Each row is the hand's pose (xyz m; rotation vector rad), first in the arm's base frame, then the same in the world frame.
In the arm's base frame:
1: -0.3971 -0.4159 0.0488 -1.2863 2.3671 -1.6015
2: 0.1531 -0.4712 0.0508 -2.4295 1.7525 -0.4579
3: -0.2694 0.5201 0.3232 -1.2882 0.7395 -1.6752
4: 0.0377 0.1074 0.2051 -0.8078 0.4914 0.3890
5: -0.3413 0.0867 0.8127 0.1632 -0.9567 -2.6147
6: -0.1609 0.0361 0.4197 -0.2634 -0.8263 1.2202
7: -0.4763 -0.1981 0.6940 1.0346 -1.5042 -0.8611
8: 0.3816 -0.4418 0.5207 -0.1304 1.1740 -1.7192
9: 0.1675 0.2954 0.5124 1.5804 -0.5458 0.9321
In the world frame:
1: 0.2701 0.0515 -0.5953 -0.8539 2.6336 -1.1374
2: 0.7922 -0.1289 -0.5704 -1.9182 1.8584 -0.2552
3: 0.5244 0.7680 0.0290 -0.8476 1.0962 -1.6632
4: 0.7637 0.3654 -0.2143 -0.3962 0.3660 0.2171
5: 0.2931 0.2178 0.3053 0.3404 -0.5192 -3.0019
6: 0.5228 0.2707 -0.0607 -0.1126 -1.0941 0.8250
7: 0.1284 0.0351 0.0753 1.2354 -1.6154 -1.2988
8: 0.9419 -0.3250 -0.1088 0.3494 1.4412 -1.6246
9: 0.8742 0.3941 0.1512 1.7648 -1.0161 0.7942

